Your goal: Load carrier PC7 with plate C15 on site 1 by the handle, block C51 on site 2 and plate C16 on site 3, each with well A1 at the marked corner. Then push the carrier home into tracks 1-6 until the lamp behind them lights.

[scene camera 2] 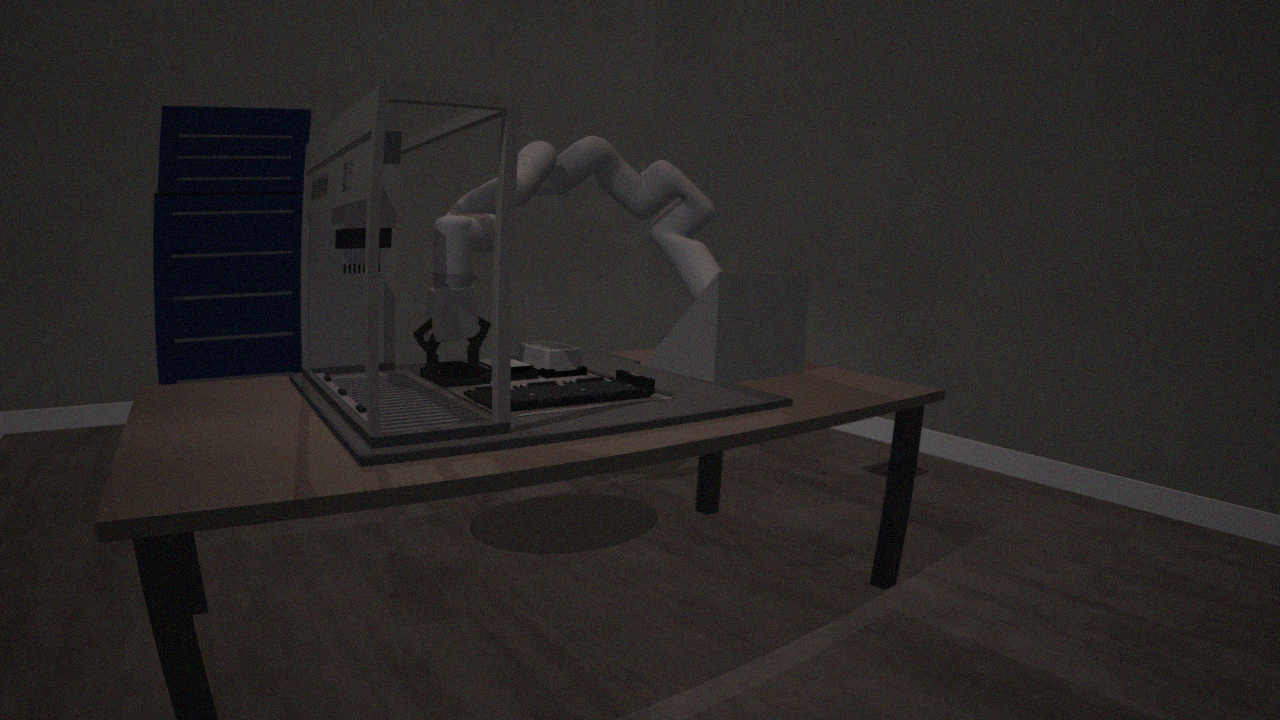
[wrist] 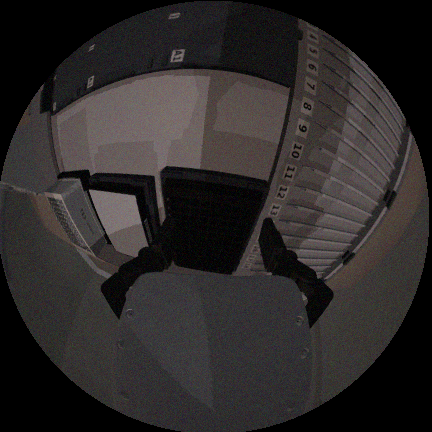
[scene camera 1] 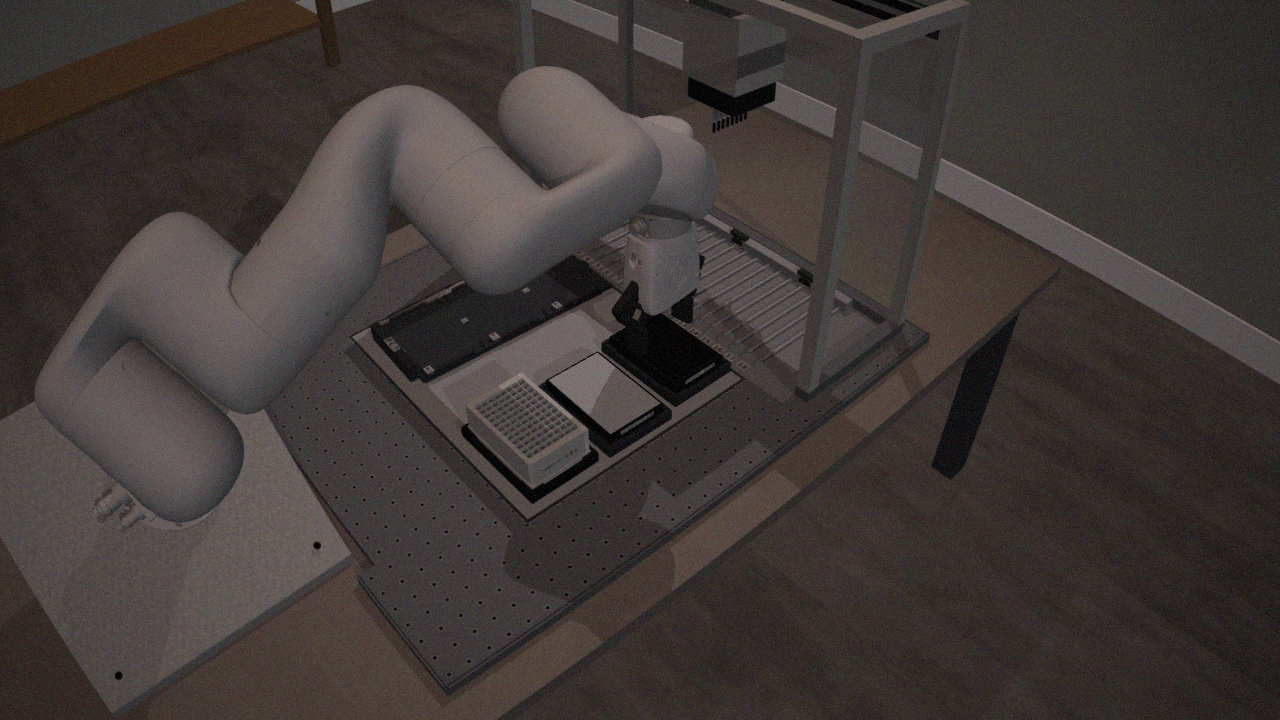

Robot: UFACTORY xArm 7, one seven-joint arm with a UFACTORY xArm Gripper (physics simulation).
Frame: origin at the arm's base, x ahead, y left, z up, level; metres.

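Seen in the pictures: gripper, fingertip midpoint: (scene camera 2: 453, 369) (wrist: 218, 228) (scene camera 1: 659, 335); arm's base, link origin: (scene camera 2: 724, 312).
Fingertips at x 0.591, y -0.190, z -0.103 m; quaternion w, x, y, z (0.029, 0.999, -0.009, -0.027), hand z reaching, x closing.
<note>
Offsets run from my fingertips to a thing's middle. Level surfaces: height alone.
The long dark carrier {dz -0.010, dx -0.086, dy +0.227 m} (scene camera 1: 483, 324) (scene camera 2: 559, 391) (wrist: 200, 40) lies left of the tracks (wrist: 335, 165), its sites bare; small A1 labels show on it in the wrist view. A pale gridded block {dz +0.008, dx -0.236, dy +0.010 m} (scene camera 1: 528, 425) (scene camera 2: 552, 355) (wrist: 82, 212), a white-topped plate {dz -0.005, dx -0.127, dy -0.013 m} (scene camera 1: 604, 392) (wrist: 120, 215) and a black plate {dz -0.005, dx -0.014, dy -0.021 m} (scene camera 1: 666, 353) (wrist: 215, 220) stand in a row on separate black holders. Their identity labels are unreadable. My gripper (scene camera 1: 657, 315) (scene camera 2: 454, 362) (wrist: 218, 228) is open and empty, low over the black plate, its fingers toward opposite sides. Exact fingertip clearance is unclear.
An upright frame (scene camera 1: 841, 179) (scene camera 2: 503, 268) stands around the numbered tracks. A pipetting head {dz +0.324, dx +0.228, dy +0.061 m} (scene camera 1: 733, 71) hangs above them. The perforated deck {dz -0.024 m} (scene camera 1: 402, 501) carries the pale board (wrist: 140, 110) with the holders. A blue cabinet (scene camera 2: 232, 268) stands behind the table.
</note>
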